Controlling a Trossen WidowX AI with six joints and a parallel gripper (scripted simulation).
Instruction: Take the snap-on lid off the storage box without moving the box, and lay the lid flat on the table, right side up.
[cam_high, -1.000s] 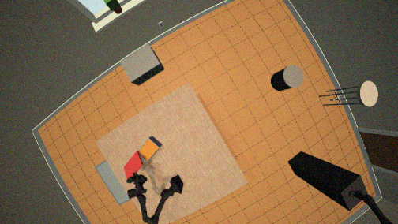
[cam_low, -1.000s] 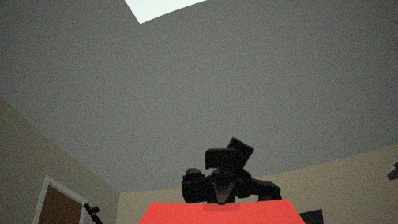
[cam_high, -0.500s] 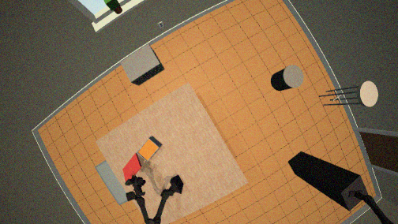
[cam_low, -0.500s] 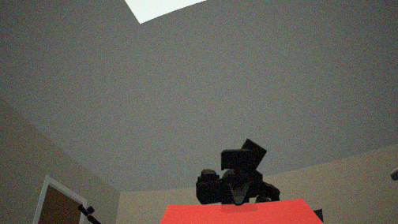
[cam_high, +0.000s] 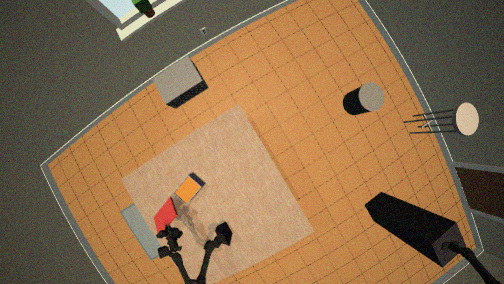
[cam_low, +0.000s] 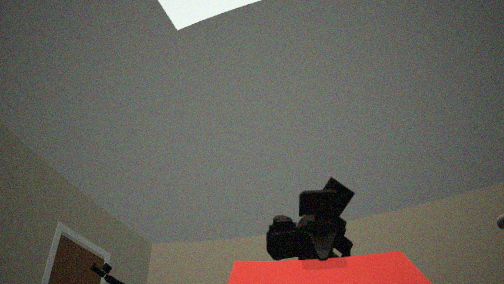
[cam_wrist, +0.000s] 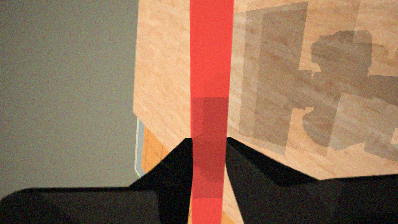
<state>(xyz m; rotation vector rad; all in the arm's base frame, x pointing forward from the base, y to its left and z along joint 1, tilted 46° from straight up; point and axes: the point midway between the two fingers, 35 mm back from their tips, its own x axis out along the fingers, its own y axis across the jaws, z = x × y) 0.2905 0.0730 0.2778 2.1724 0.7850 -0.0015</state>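
My gripper tip is 6 cm short of the red lid, 5 cm above it and 2 cm to the right of it. From my gripper tip the other things lie so: blue box (23 cm to the right, 18 cm below, 13 cm ahead).
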